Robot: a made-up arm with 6 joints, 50 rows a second.
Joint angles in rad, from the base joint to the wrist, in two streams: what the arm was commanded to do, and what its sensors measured. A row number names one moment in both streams.
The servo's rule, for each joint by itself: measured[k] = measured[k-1] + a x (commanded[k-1-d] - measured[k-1]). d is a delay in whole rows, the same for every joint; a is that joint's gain. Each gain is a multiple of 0.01, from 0.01 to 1. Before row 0 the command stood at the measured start. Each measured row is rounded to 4 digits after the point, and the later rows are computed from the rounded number. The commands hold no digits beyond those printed.
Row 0, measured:
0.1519, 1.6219, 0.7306, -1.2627, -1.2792, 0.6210
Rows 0 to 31, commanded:
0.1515, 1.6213, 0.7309, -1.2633, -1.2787, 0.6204
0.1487, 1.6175, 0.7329, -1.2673, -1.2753, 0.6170
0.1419, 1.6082, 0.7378, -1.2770, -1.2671, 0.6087
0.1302, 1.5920, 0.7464, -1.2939, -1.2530, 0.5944
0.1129, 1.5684, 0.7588, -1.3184, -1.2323, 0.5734
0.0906, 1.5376, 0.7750, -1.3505, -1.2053, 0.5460
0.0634, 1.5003, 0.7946, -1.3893, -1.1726, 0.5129
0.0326, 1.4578, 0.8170, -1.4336, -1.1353, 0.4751
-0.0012, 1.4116, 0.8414, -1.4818, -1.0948, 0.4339
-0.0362, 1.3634, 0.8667, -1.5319, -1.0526, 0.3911
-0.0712, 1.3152, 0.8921, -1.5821, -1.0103, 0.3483
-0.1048, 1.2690, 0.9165, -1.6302, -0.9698, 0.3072
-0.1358, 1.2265, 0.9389, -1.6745, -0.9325, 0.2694
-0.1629, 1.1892, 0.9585, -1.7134, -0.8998, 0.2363
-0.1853, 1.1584, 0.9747, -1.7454, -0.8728, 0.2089
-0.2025, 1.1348, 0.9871, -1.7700, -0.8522, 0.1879
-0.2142, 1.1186, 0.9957, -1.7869, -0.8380, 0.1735
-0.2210, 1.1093, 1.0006, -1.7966, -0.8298, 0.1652
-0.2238, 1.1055, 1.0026, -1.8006, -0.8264, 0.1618
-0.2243, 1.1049, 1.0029, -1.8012, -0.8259, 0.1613
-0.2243, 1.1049, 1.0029, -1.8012, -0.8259, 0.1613
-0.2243, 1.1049, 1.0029, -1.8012, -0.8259, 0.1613
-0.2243, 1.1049, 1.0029, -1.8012, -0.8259, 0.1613
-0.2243, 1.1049, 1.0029, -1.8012, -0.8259, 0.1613
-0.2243, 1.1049, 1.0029, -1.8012, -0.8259, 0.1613
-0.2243, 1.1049, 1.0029, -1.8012, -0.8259, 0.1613
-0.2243, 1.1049, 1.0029, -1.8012, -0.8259, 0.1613
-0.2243, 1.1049, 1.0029, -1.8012, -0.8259, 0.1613
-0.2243, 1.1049, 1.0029, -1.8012, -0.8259, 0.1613
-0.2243, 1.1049, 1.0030, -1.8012, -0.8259, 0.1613
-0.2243, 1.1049, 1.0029, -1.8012, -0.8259, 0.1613
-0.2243, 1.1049, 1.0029, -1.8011, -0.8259, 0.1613
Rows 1 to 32, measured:
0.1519, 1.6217, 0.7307, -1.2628, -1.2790, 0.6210
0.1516, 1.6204, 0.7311, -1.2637, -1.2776, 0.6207
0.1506, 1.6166, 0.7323, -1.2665, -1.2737, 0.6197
0.1486, 1.6090, 0.7348, -1.2723, -1.2660, 0.6177
0.1450, 1.5964, 0.7391, -1.2820, -1.2535, 0.6142
0.1396, 1.5782, 0.7456, -1.2964, -1.2357, 0.6087
0.1320, 1.5541, 0.7544, -1.3159, -1.2124, 0.6010
0.1221, 1.5242, 0.7657, -1.3406, -1.1839, 0.5909
0.1098, 1.4893, 0.7793, -1.3703, -1.1509, 0.5783
0.0952, 1.4503, 0.7950, -1.4042, -1.1145, 0.5633
0.0786, 1.4084, 0.8125, -1.4416, -1.0759, 0.5461
0.0603, 1.3652, 0.8312, -1.4812, -1.0366, 0.5270
0.0407, 1.3222, 0.8506, -1.5218, -0.9981, 0.5064
0.0203, 1.2810, 0.8700, -1.5620, -0.9617, 0.4848
-0.0003, 1.2430, 0.8888, -1.6005, -0.9288, 0.4627
-0.0205, 1.2095, 0.9065, -1.6361, -0.9005, 0.4407
-0.0399, 1.1813, 0.9226, -1.6678, -0.8774, 0.4193
-0.0580, 1.1590, 0.9366, -1.6948, -0.8598, 0.3990
-0.0746, 1.1424, 0.9485, -1.7170, -0.8474, 0.3800
-0.0896, 1.1308, 0.9583, -1.7347, -0.8394, 0.3625
-0.1031, 1.1228, 0.9663, -1.7487, -0.8344, 0.3464
-0.1152, 1.1173, 0.9729, -1.7597, -0.8313, 0.3316
-0.1261, 1.1135, 0.9783, -1.7684, -0.8293, 0.3180
-0.1359, 1.1108, 0.9827, -1.7753, -0.8280, 0.3055
-0.1447, 1.1090, 0.9863, -1.7807, -0.8272, 0.2940
-0.1527, 1.1077, 0.9893, -1.7850, -0.8267, 0.2834
-0.1599, 1.1068, 0.9917, -1.7884, -0.8264, 0.2736
-0.1663, 1.1062, 0.9937, -1.7911, -0.8262, 0.2646
-0.1721, 1.1058, 0.9954, -1.7932, -0.8261, 0.2563
-0.1773, 1.1055, 0.9968, -1.7949, -0.8260, 0.2487
-0.1820, 1.1053, 0.9979, -1.7962, -0.8260, 0.2417
-0.1862, 1.1052, 0.9988, -1.7972, -0.8260, 0.2353
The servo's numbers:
d 0
a 0.10 0.31 0.18 0.21 0.37 0.08

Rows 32 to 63, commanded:
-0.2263, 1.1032, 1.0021, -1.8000, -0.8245, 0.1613
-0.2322, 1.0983, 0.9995, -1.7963, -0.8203, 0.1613
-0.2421, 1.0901, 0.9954, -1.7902, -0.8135, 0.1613
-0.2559, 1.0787, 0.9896, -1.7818, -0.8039, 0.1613
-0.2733, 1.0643, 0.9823, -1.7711, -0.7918, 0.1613
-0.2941, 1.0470, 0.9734, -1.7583, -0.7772, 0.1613
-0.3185, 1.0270, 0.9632, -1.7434, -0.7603, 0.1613
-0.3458, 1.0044, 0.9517, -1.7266, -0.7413, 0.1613
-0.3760, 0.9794, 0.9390, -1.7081, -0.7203, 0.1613
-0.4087, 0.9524, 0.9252, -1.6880, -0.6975, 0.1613
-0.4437, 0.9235, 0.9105, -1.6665, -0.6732, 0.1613
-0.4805, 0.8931, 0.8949, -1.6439, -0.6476, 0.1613
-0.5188, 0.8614, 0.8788, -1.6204, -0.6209, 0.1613
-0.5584, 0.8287, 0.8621, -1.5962, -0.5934, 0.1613
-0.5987, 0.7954, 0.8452, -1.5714, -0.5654, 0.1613
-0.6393, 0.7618, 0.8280, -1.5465, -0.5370, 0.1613
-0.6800, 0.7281, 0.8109, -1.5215, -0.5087, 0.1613
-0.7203, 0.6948, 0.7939, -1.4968, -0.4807, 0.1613
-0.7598, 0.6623, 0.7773, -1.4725, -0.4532, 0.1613
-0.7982, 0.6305, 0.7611, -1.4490, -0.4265, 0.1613
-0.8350, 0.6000, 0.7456, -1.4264, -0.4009, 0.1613
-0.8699, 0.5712, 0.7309, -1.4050, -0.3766, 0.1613
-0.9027, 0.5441, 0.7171, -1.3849, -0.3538, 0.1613
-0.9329, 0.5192, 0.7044, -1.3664, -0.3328, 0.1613
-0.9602, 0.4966, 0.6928, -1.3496, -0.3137, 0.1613
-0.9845, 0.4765, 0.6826, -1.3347, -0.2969, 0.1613
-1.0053, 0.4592, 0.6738, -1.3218, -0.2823, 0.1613
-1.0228, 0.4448, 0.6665, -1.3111, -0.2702, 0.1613
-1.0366, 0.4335, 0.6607, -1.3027, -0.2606, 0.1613
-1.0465, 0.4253, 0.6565, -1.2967, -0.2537, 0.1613
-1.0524, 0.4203, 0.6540, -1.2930, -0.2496, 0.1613
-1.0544, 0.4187, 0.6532, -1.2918, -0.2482, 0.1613
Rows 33 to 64, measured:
-0.1902, 1.1046, 0.9994, -1.7978, -0.8254, 0.2294
-0.1944, 1.1026, 0.9994, -1.7975, -0.8235, 0.2240
-0.1992, 1.0987, 0.9987, -1.7960, -0.8198, 0.2190
-0.2049, 1.0925, 0.9971, -1.7930, -0.8139, 0.2144
-0.2117, 1.0838, 0.9944, -1.7884, -0.8057, 0.2102
-0.2199, 1.0724, 0.9906, -1.7821, -0.7952, 0.2063
-0.2298, 1.0583, 0.9857, -1.7740, -0.7823, 0.2027
-0.2414, 1.0416, 0.9796, -1.7640, -0.7671, 0.1994
-0.2549, 1.0223, 0.9723, -1.7523, -0.7498, 0.1964
-0.2703, 1.0006, 0.9638, -1.7388, -0.7304, 0.1936
-0.2876, 0.9767, 0.9542, -1.7236, -0.7092, 0.1910
-0.3069, 0.9508, 0.9435, -1.7069, -0.6864, 0.1886
-0.3281, 0.9231, 0.9319, -1.6887, -0.6622, 0.1864
-0.3511, 0.8938, 0.9193, -1.6693, -0.6367, 0.1844
-0.3759, 0.8633, 0.9060, -1.6487, -0.6103, 0.1826
-0.4022, 0.8318, 0.8920, -1.6272, -0.5832, 0.1809
-0.4300, 0.7997, 0.8774, -1.6050, -0.5556, 0.1793
-0.4590, 0.7672, 0.8624, -1.5823, -0.5279, 0.1779
-0.4891, 0.7347, 0.8471, -1.5592, -0.5003, 0.1766
-0.5200, 0.7024, 0.8316, -1.5361, -0.4730, 0.1754
-0.5515, 0.6707, 0.8161, -1.5131, -0.4463, 0.1743
-0.5833, 0.6399, 0.8008, -1.4904, -0.4205, 0.1733
-0.6152, 0.6102, 0.7857, -1.4682, -0.3958, 0.1723
-0.6470, 0.5820, 0.7711, -1.4468, -0.3725, 0.1714
-0.6783, 0.5555, 0.7570, -1.4264, -0.3507, 0.1706
-0.7089, 0.5310, 0.7436, -1.4071, -0.3308, 0.1699
-0.7385, 0.5087, 0.7310, -1.3892, -0.3129, 0.1692
-0.7669, 0.4889, 0.7194, -1.3728, -0.2971, 0.1686
-0.7939, 0.4717, 0.7088, -1.3581, -0.2836, 0.1680
-0.8192, 0.4573, 0.6994, -1.3452, -0.2725, 0.1675
-0.8425, 0.4458, 0.6912, -1.3342, -0.2640, 0.1670
-0.8637, 0.4374, 0.6844, -1.3253, -0.2582, 0.1665

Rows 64 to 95, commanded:
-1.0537, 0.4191, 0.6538, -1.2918, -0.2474, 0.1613
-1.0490, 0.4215, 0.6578, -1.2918, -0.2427, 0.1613
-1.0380, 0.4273, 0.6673, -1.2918, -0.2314, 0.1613
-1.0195, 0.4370, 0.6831, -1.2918, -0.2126, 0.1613
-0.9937, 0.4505, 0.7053, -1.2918, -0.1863, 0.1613
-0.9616, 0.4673, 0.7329, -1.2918, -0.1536, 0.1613
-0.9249, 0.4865, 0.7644, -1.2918, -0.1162, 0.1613
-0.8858, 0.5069, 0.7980, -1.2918, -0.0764, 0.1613
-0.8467, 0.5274, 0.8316, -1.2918, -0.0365, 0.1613
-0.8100, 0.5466, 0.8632, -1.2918, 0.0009, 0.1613
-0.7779, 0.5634, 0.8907, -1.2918, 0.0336, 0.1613
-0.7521, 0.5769, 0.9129, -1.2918, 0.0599, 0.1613
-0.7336, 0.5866, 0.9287, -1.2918, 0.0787, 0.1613
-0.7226, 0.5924, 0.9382, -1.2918, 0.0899, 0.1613
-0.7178, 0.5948, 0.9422, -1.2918, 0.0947, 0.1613
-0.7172, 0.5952, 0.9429, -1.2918, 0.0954, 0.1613
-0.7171, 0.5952, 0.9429, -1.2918, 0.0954, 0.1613
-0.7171, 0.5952, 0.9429, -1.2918, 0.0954, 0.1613
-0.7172, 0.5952, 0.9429, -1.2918, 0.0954, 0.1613
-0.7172, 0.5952, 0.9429, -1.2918, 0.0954, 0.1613
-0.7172, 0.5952, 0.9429, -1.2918, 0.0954, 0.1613
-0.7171, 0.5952, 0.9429, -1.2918, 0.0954, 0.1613
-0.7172, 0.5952, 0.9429, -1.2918, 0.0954, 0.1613
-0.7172, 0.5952, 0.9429, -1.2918, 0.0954, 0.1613
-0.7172, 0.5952, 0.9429, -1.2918, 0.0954, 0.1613
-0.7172, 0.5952, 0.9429, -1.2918, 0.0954, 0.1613
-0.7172, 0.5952, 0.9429, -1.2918, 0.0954, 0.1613
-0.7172, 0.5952, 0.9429, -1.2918, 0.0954, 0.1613
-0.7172, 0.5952, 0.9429, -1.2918, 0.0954, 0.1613
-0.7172, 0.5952, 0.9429, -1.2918, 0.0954, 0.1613
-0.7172, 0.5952, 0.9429, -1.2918, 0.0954, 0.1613
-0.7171, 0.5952, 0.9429, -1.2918, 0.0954, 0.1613
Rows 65 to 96, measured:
-0.8827, 0.4317, 0.6789, -1.3183, -0.2542, 0.1661
-0.8993, 0.4285, 0.6751, -1.3127, -0.2499, 0.1657
-0.9132, 0.4281, 0.6737, -1.3083, -0.2431, 0.1653
-0.9238, 0.4309, 0.6754, -1.3048, -0.2318, 0.1650
-0.9308, 0.4370, 0.6808, -1.3021, -0.2150, 0.1647
-0.9339, 0.4464, 0.6902, -1.2999, -0.1923, 0.1644
-0.9330, 0.4588, 0.7036, -1.2982, -0.1641, 0.1642
-0.9283, 0.4737, 0.7206, -1.2969, -0.1317, 0.1640
-0.9201, 0.4903, 0.7406, -1.2958, -0.0965, 0.1638
-0.9091, 0.5078, 0.7627, -1.2950, -0.0605, 0.1636
-0.8960, 0.5250, 0.7857, -1.2943, -0.0257, 0.1634
-0.8816, 0.5411, 0.8086, -1.2938, 0.0060, 0.1632
-0.8668, 0.5552, 0.8302, -1.2934, 0.0329, 0.1630
-0.8524, 0.5667, 0.8496, -1.2931, 0.0540, 0.1629
-0.8389, 0.5754, 0.8663, -1.2928, 0.0691, 0.1628
-0.8267, 0.5815, 0.8801, -1.2926, 0.0788, 0.1627
-0.8157, 0.5857, 0.8914, -1.2924, 0.0849, 0.1626
-0.8058, 0.5886, 0.9007, -1.2923, 0.0888, 0.1625
-0.7969, 0.5906, 0.9083, -1.2922, 0.0912, 0.1624
-0.7889, 0.5920, 0.9145, -1.2921, 0.0928, 0.1623
-0.7817, 0.5930, 0.9196, -1.2920, 0.0938, 0.1622
-0.7752, 0.5937, 0.9238, -1.2920, 0.0944, 0.1621
-0.7694, 0.5942, 0.9272, -1.2920, 0.0948, 0.1620
-0.7642, 0.5945, 0.9300, -1.2920, 0.0950, 0.1619
-0.7595, 0.5947, 0.9323, -1.2920, 0.0951, 0.1619
-0.7553, 0.5949, 0.9342, -1.2920, 0.0952, 0.1619
-0.7515, 0.5950, 0.9358, -1.2920, 0.0953, 0.1619
-0.7481, 0.5951, 0.9371, -1.2920, 0.0953, 0.1619
-0.7450, 0.5951, 0.9381, -1.2920, 0.0953, 0.1619
-0.7422, 0.5951, 0.9390, -1.2920, 0.0953, 0.1619
-0.7397, 0.5951, 0.9397, -1.2920, 0.0953, 0.1619
-0.7374, 0.5951, 0.9403, -1.2920, 0.0953, 0.1619

